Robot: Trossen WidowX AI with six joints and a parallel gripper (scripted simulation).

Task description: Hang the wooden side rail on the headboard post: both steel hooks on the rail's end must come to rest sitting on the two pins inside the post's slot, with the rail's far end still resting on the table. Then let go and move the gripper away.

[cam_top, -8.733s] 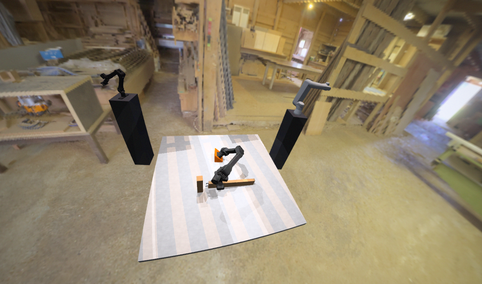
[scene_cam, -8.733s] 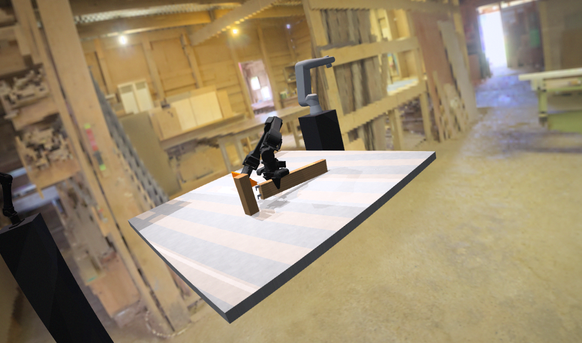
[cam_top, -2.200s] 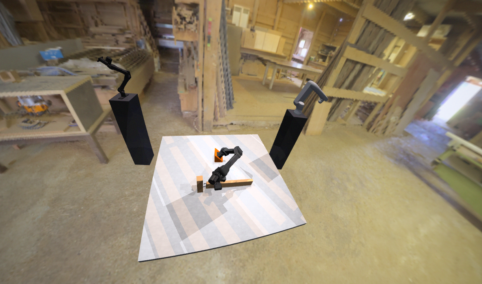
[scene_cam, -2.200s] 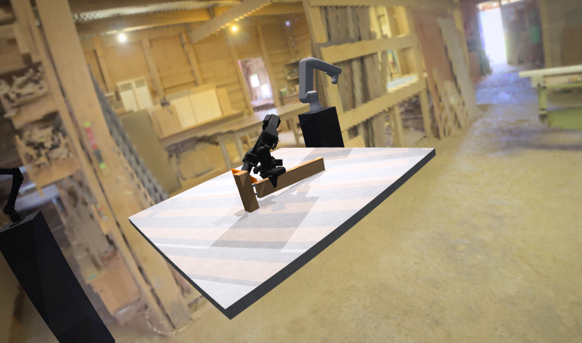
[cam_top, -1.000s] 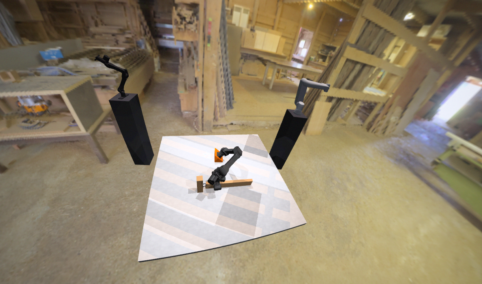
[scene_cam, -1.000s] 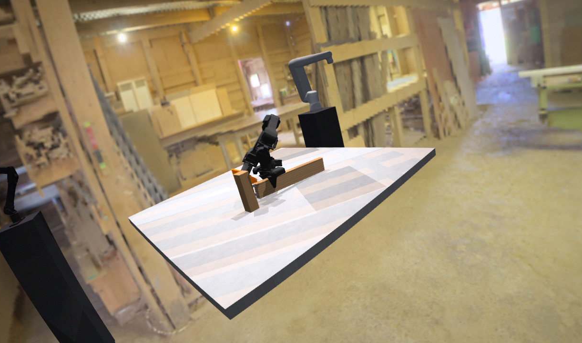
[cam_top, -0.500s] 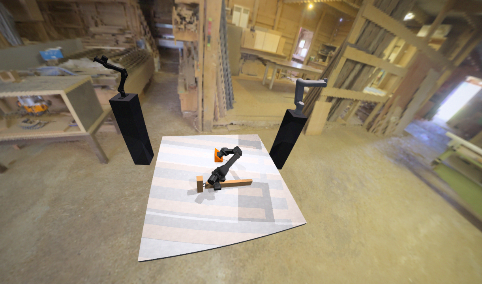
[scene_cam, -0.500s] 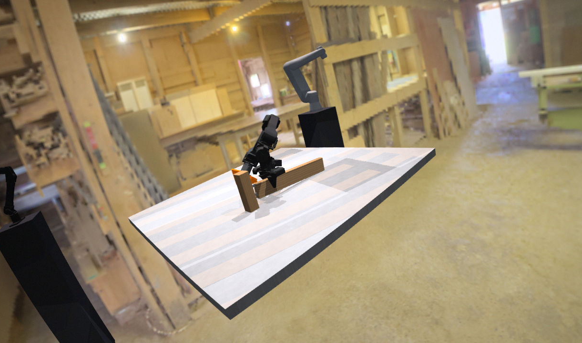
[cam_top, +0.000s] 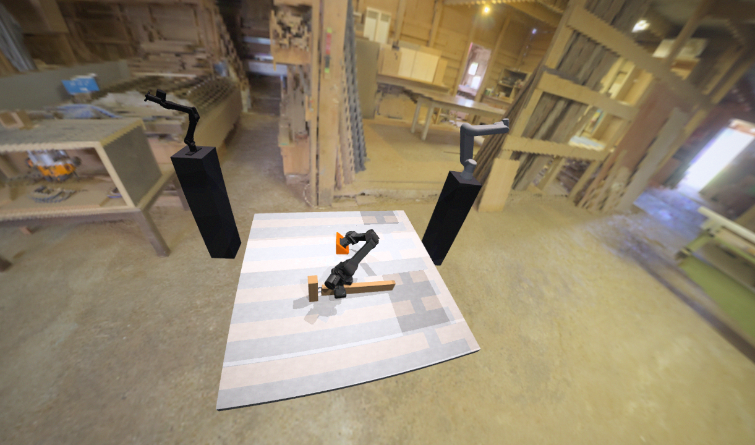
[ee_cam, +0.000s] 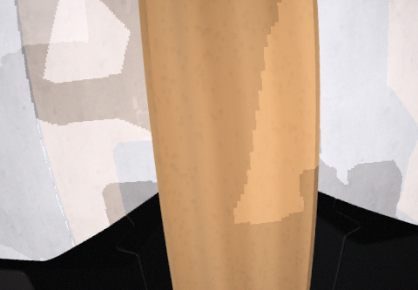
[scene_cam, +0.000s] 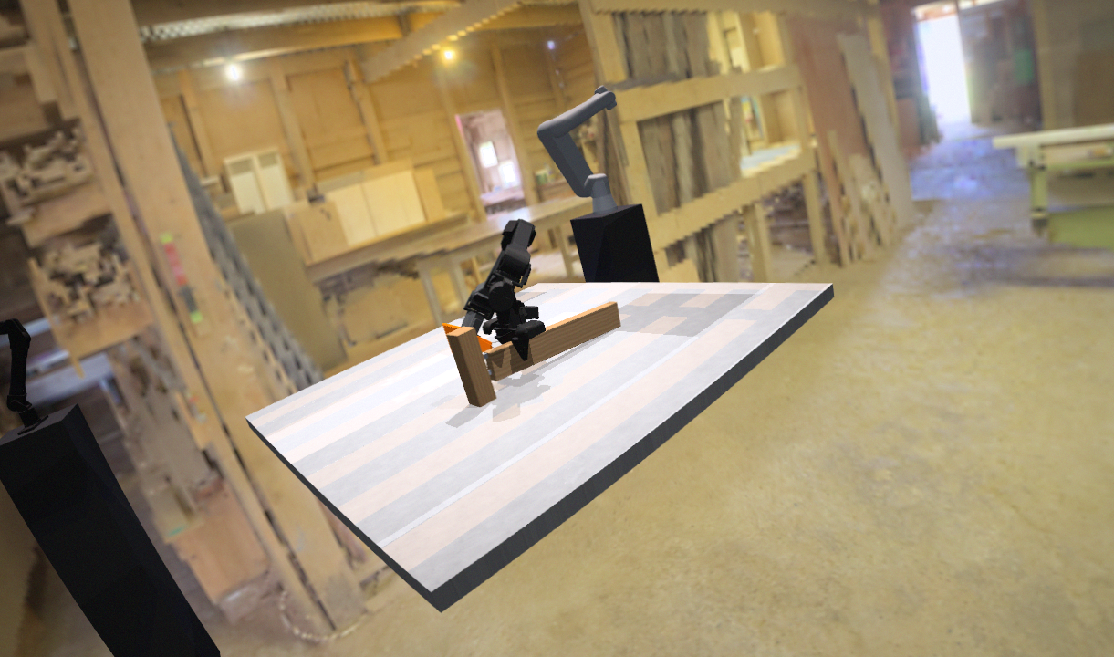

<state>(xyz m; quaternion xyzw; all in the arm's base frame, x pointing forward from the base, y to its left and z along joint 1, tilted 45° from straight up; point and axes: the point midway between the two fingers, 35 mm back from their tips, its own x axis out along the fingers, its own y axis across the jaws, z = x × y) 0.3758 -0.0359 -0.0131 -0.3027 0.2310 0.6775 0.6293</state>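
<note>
Right now my gripper tip is 20 mm short of the headboard post, 140 mm to the left of it and 40 mm below it.
</note>
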